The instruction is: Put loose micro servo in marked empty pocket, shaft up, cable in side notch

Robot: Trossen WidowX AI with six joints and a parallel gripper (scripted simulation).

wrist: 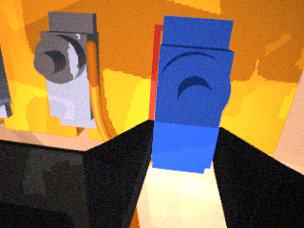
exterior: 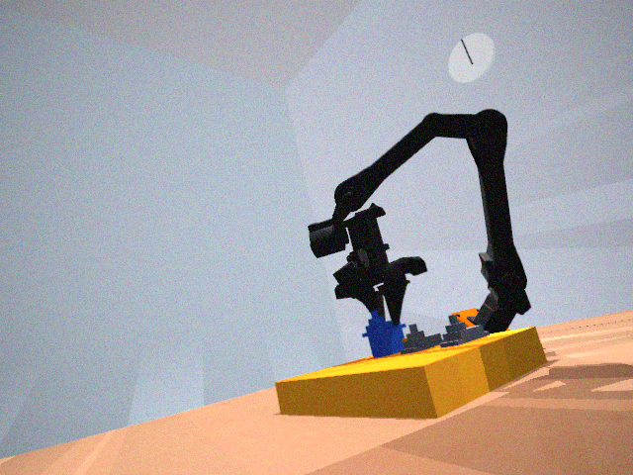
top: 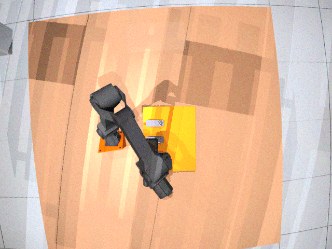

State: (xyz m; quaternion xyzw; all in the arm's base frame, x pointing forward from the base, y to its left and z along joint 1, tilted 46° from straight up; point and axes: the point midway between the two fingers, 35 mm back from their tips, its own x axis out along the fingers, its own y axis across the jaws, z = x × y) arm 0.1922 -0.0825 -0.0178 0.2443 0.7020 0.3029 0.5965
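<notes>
My gripper tip is 120 mm short of the yellow deck, 80 mm to the right of it and 70 mm above it.
</notes>
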